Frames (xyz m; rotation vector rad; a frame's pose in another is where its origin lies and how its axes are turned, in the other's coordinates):
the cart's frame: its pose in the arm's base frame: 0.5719 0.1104 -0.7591 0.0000 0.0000 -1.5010
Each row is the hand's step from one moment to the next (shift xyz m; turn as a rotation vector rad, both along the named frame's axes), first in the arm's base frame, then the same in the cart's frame.
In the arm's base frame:
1: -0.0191 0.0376 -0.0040 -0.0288 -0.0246 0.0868
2: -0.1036 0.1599 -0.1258 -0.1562 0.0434 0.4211
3: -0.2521 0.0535 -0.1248 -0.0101 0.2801 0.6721
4: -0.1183 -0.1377 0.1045 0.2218 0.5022 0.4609
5: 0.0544 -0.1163 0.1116 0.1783 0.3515 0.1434
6: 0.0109 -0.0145 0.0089 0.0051 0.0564 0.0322
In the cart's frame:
1: -0.0388 -0.0164 -0.0040 0.0225 -0.0304 0.0868
2: -0.1667 -0.0922 -0.1258 -0.0542 -0.1528 0.4211
3: -0.0710 -0.2478 -0.1248 -0.2801 0.0095 0.6721
4: 0.1291 -0.1276 0.1045 -0.4855 0.2563 0.4609
5: 0.1198 0.0462 0.1116 -0.3382 0.2024 0.1434
6: 0.0152 0.0099 0.0089 -0.0559 0.0090 0.0322

